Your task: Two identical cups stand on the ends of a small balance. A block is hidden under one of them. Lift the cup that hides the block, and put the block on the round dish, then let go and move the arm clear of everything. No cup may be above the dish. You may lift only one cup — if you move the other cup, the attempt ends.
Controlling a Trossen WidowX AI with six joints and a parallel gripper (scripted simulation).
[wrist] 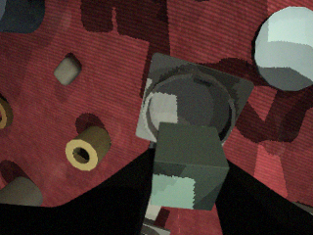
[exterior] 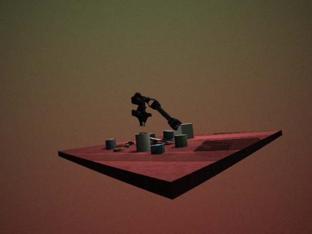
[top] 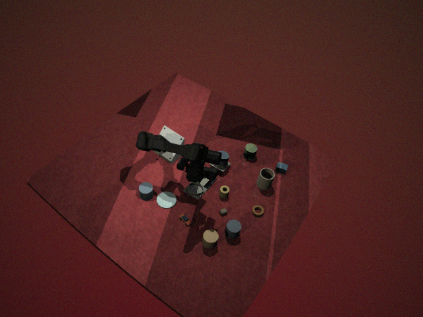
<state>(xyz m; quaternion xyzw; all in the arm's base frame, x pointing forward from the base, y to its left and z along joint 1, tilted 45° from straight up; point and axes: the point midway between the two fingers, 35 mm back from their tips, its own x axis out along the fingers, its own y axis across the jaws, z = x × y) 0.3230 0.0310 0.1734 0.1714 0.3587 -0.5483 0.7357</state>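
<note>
The pale blue round dish is 9 cm behind my gripper tip, 12 cm to the right of it and 15 cm below it. Also, from my gripper tip: beige cup 20 cm ahead, 33 cm to the left, 11 cm below; tan cylinder 21 cm ahead, 12 cm to the right, 11 cm below; toy car 6 cm ahead, 13 cm to the right, 14 cm below.
</note>
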